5 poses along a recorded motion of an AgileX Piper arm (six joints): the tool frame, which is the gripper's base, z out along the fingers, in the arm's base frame.
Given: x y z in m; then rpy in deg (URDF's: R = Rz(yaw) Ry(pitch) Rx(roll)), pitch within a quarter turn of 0, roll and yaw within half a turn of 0.
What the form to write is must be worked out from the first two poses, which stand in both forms.
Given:
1: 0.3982, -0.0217, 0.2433, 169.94, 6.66, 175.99
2: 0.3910, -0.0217, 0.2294, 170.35, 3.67, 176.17
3: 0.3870, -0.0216, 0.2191, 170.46, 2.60, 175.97
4: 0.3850, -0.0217, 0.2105, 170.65, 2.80, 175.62
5: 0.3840, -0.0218, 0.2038, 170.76, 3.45, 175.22
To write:
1: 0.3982, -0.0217, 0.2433, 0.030, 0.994, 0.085, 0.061
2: 0.3910, -0.0217, 0.2294, 0.031, 0.995, 0.083, 0.035
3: 0.3870, -0.0216, 0.2191, 0.033, 0.996, 0.082, 0.026
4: 0.3850, -0.0217, 0.2105, 0.036, 0.996, 0.080, 0.027
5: 0.3840, -0.0218, 0.2038, 0.039, 0.996, 0.079, 0.033
